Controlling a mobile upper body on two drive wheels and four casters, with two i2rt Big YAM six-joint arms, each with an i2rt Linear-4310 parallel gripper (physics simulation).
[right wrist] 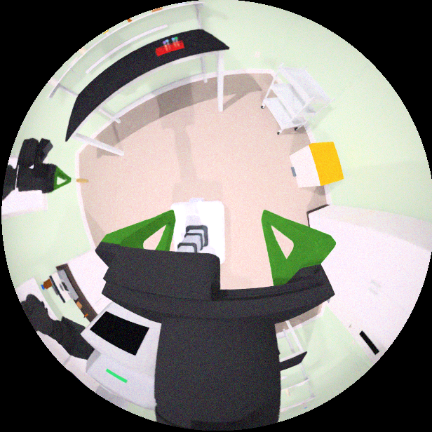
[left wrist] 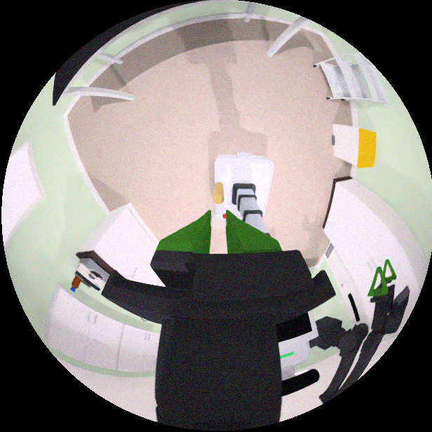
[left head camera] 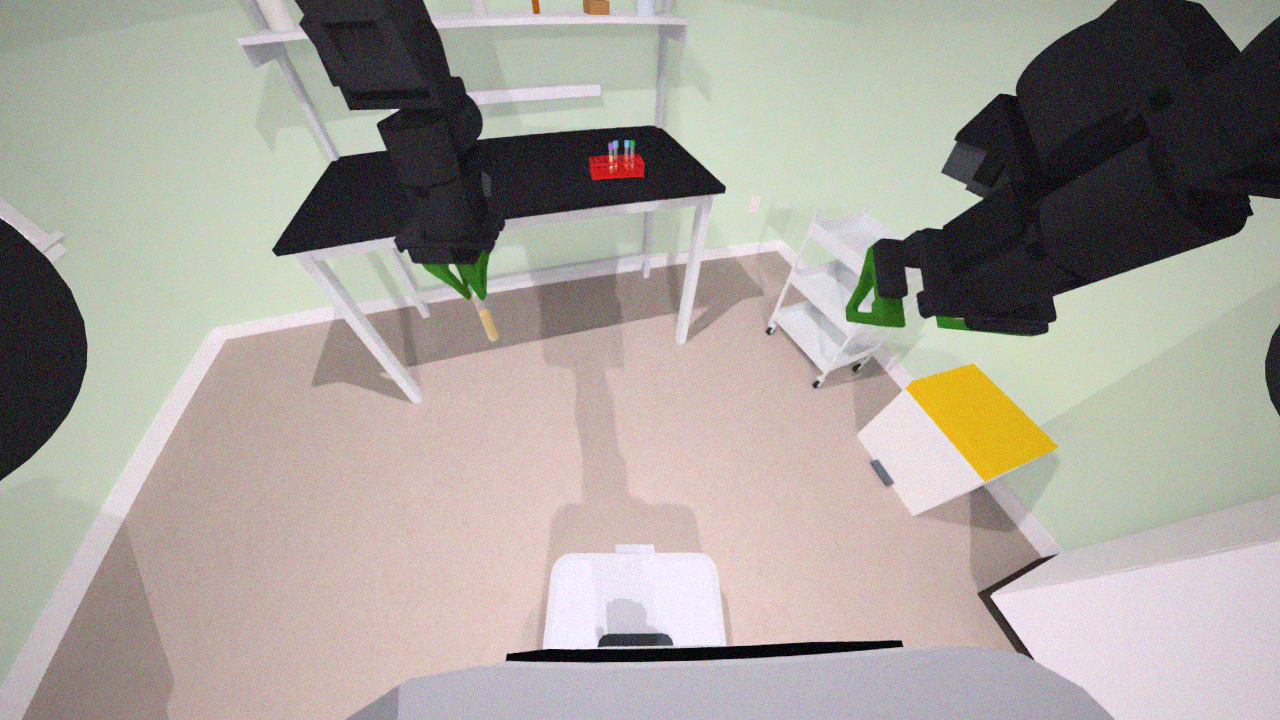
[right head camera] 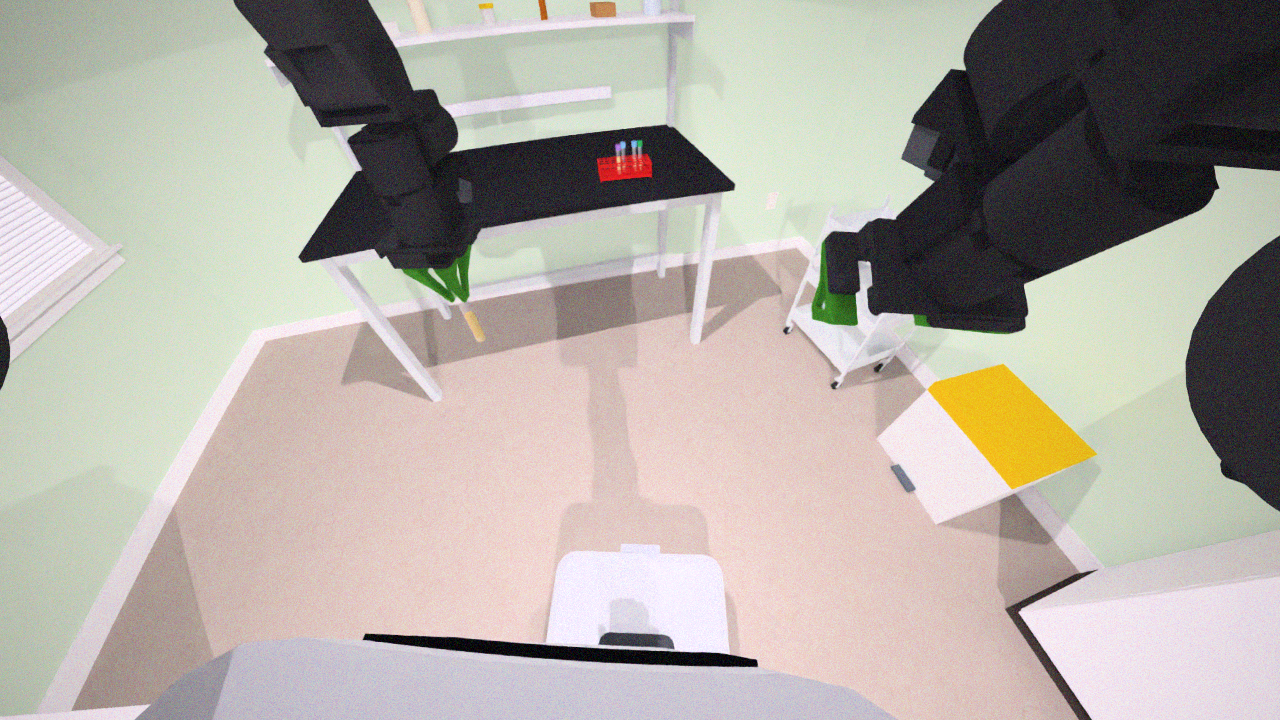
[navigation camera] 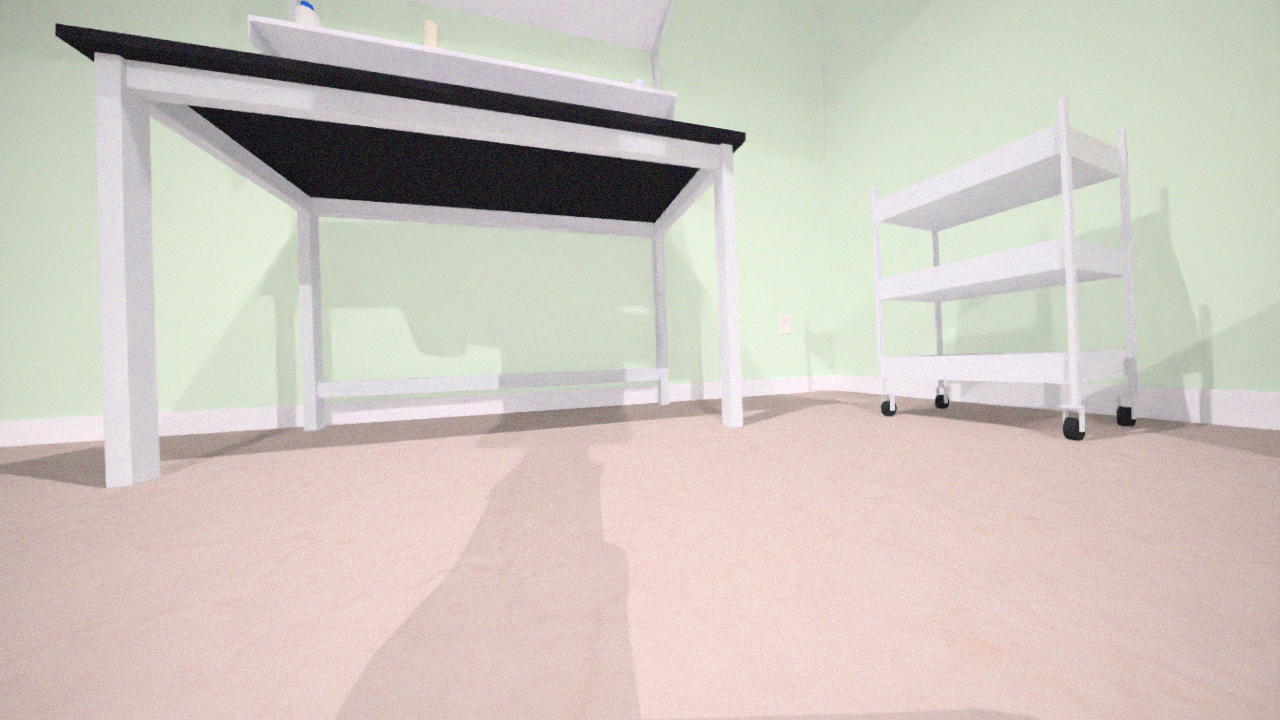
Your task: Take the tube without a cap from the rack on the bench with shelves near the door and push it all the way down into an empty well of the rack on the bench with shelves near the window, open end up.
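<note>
My left gripper [left head camera: 477,295] [right head camera: 459,298] [left wrist: 218,214] is shut on the tube [left head camera: 487,324] [right head camera: 474,325] [left wrist: 218,193] [right wrist: 82,180], whose yellowish lower part points down in front of the bench. My right gripper [right wrist: 218,214] is open, in the air at the right of the head views. A red rack [left head camera: 617,168] [right head camera: 624,169] [right wrist: 170,48] with several capped tubes stands on the right part of the black-topped bench [left head camera: 537,192] [right head camera: 546,192] [right wrist: 112,80] [navigation camera: 429,98]. Its wells are too small to make out. The window blind shows at the left of the right head view.
Shelves [left head camera: 465,19] [right head camera: 546,25] with bottles hang above the bench. A white three-tier cart [left head camera: 810,336] [right wrist: 296,108] [navigation camera: 975,367] stands to its right. A white box with a yellow top [left head camera: 980,420] [right head camera: 1011,425] stands nearer at the right, and a white cabinet [left head camera: 1163,617] is at the lower right.
</note>
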